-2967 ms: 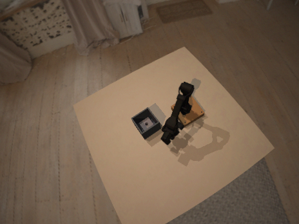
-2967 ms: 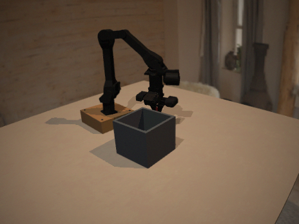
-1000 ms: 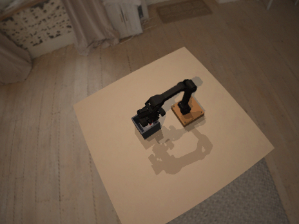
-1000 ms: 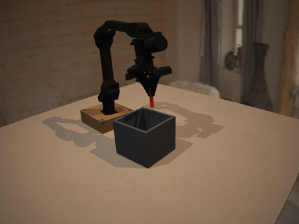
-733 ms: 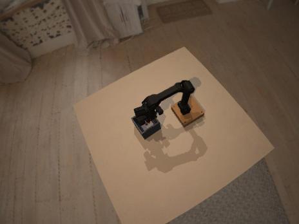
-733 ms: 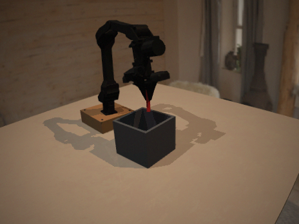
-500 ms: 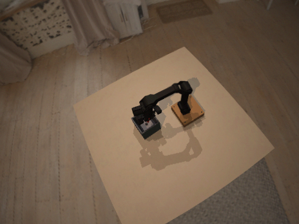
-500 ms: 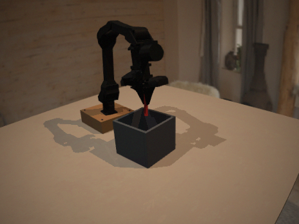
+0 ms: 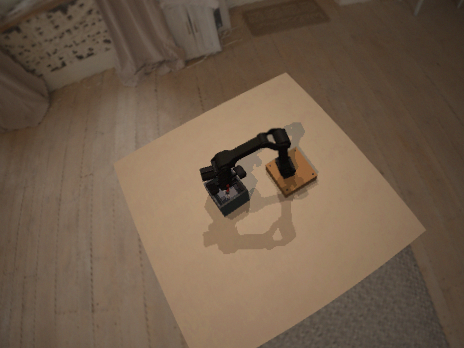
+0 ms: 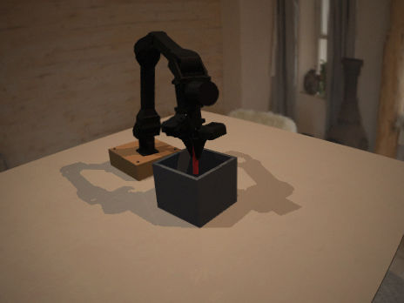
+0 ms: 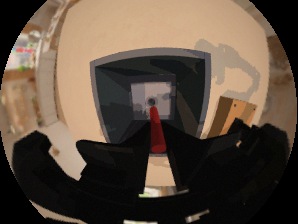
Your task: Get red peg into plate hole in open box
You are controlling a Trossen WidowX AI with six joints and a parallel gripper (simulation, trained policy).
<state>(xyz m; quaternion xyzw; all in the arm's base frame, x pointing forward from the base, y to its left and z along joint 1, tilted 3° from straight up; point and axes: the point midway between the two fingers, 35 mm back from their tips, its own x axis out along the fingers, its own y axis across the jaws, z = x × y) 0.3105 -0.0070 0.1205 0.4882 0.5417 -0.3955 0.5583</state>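
The red peg lies right at my gripper tip. The rest, counted from my gripper tip: light grey plate: 10 mm ahead, 10 mm to the right, 90 mm below.
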